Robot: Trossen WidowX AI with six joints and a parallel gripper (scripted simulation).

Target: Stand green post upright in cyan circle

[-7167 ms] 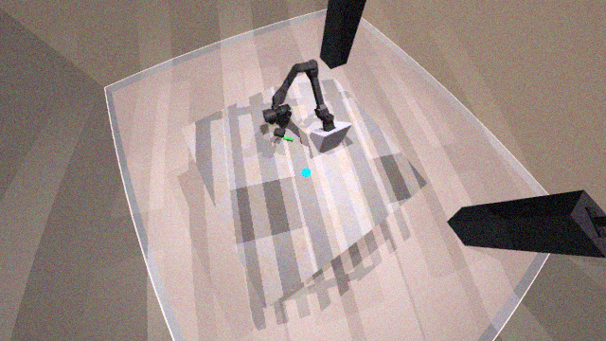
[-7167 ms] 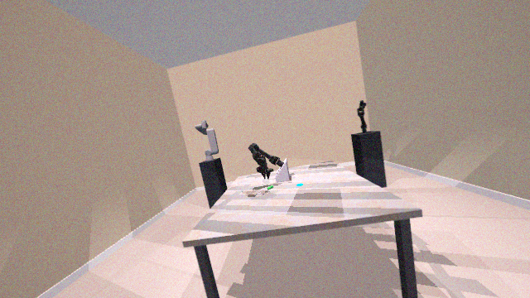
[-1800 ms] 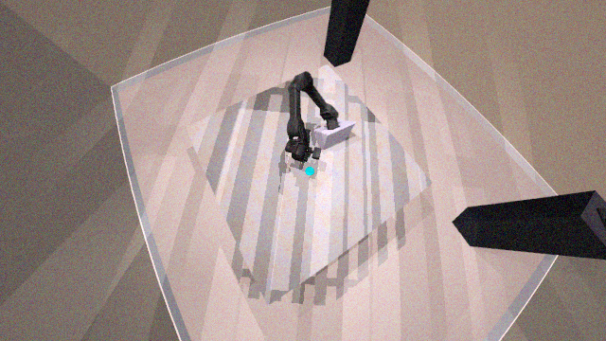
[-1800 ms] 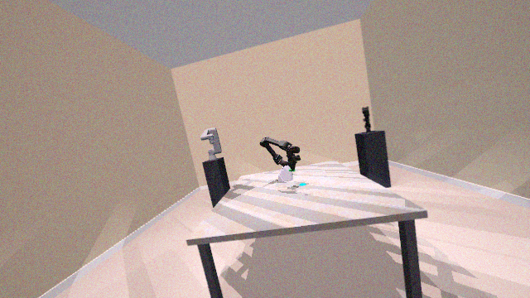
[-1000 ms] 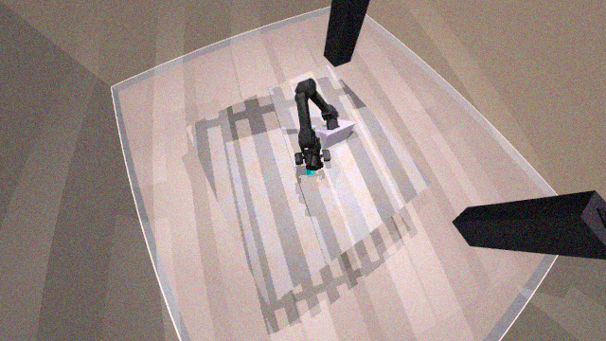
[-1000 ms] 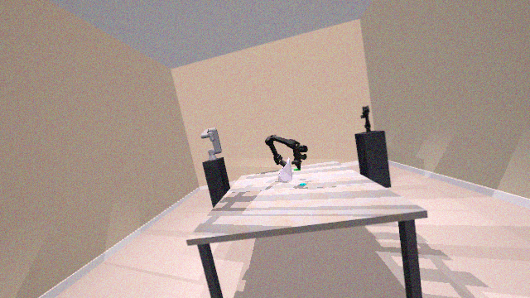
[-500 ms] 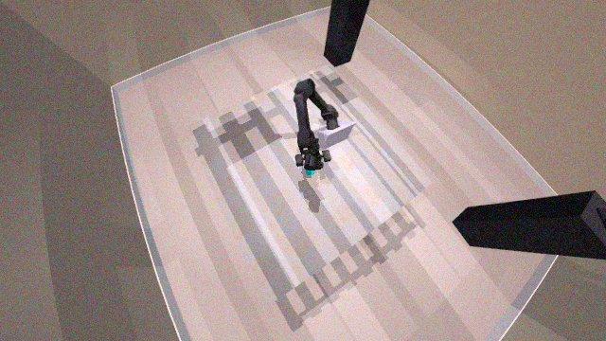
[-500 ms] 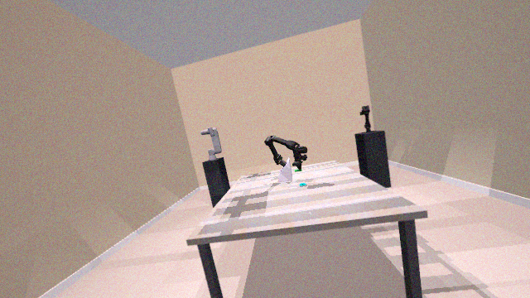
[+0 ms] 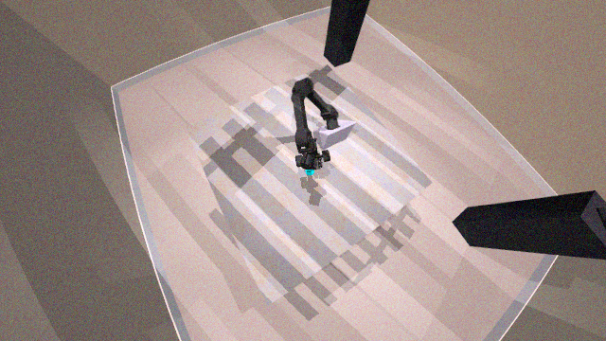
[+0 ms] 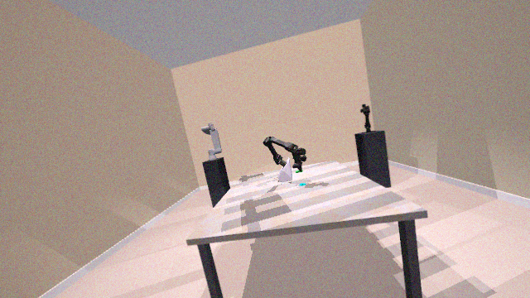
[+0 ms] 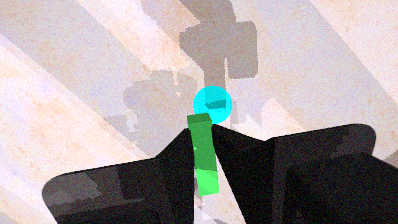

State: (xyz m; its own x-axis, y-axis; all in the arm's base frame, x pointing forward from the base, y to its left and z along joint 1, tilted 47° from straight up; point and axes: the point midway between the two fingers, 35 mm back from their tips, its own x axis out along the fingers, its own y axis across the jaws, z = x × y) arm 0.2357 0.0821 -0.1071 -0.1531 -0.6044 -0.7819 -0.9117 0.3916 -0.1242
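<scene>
The cyan circle is 1 cm ahead of my gripper tip, 1 cm to the right of it and 12 cm below it. Also, from my gripper tip: green post (1 cm behind, 2 cm to the right).
</scene>
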